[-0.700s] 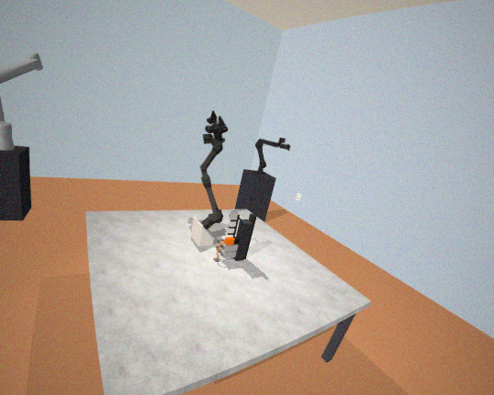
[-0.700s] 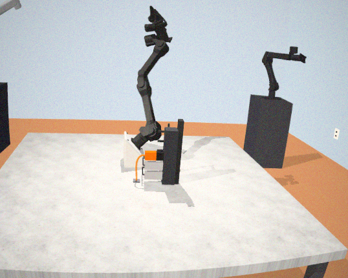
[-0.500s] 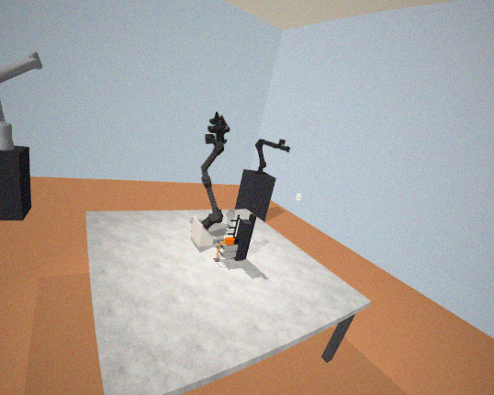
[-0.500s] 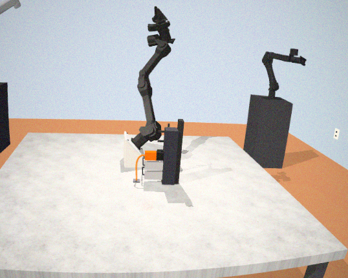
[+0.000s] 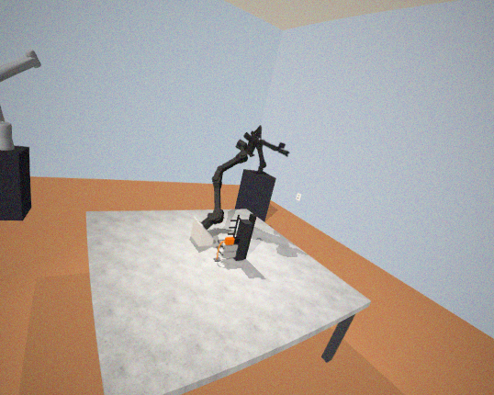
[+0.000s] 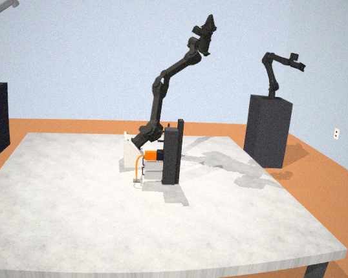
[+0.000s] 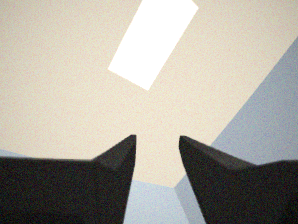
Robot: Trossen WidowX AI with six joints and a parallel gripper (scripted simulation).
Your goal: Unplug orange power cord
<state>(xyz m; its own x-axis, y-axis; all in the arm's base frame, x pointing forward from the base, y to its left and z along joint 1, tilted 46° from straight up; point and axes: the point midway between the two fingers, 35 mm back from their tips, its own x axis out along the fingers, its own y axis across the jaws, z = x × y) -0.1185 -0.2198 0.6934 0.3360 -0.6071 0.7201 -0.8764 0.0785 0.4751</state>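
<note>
The orange plug is 400 mm ahead of my gripper tip, 260 mm to the right of it and 620 mm below it.
</note>
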